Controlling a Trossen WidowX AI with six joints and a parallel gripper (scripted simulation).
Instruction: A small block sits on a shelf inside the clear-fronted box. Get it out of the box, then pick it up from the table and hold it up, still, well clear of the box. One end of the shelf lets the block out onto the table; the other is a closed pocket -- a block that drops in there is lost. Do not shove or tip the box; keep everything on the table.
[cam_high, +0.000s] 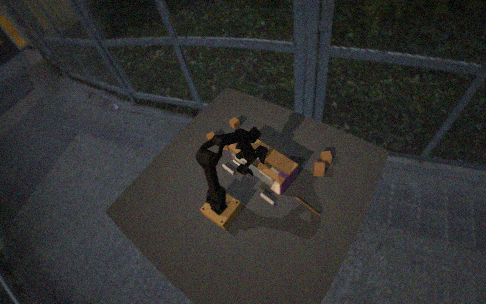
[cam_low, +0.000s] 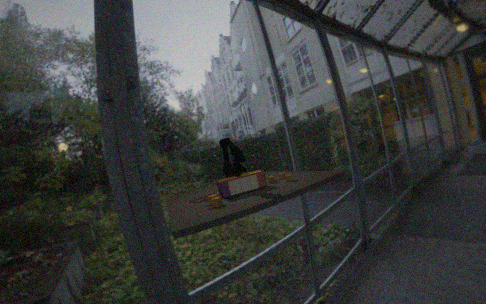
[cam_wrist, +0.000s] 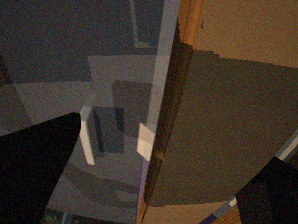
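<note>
The orange-brown block lies 50 mm ahead of my gripper tip and 20 mm to the right of it. The rest, counted from my gripper tip: thin orange stick 320 mm to the right, 90 mm below, 20 mm ahead; box 30 mm below, 30 mm ahead, 20 mm to the left.
</note>
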